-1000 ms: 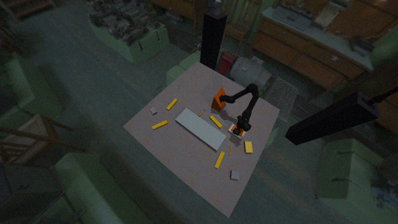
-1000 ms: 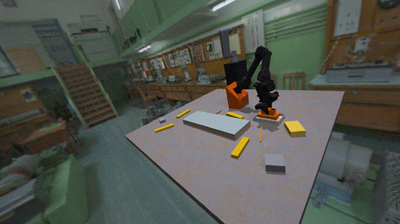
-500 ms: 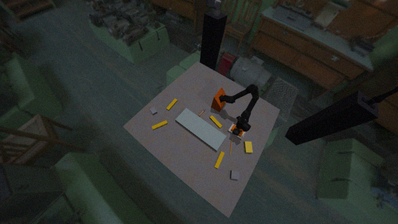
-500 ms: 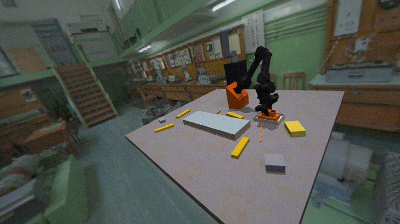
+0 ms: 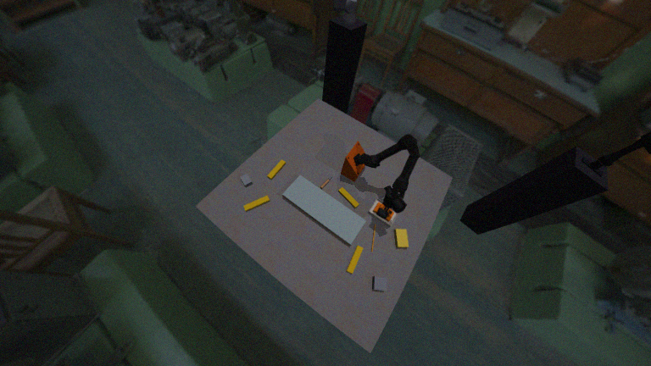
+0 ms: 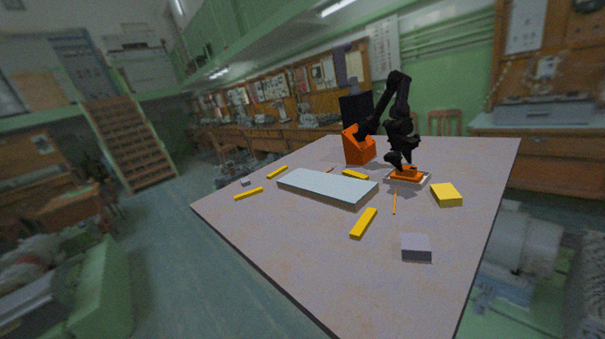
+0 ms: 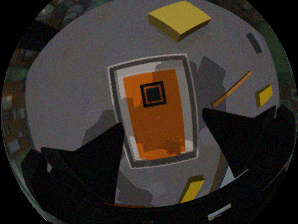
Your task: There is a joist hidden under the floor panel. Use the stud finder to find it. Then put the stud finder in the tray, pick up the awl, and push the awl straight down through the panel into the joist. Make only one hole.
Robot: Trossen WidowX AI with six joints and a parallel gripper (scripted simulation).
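My gripper tip is now 10 mm past the stud finder, 10 mm to the right of it and 10 mm above it. Also, from my gripper tip: thin orange stick (170 mm ahead, 50 mm to the left, 60 mm below); yellow block (60 mm ahead, 180 mm to the left, 50 mm below); tray (50 mm below).
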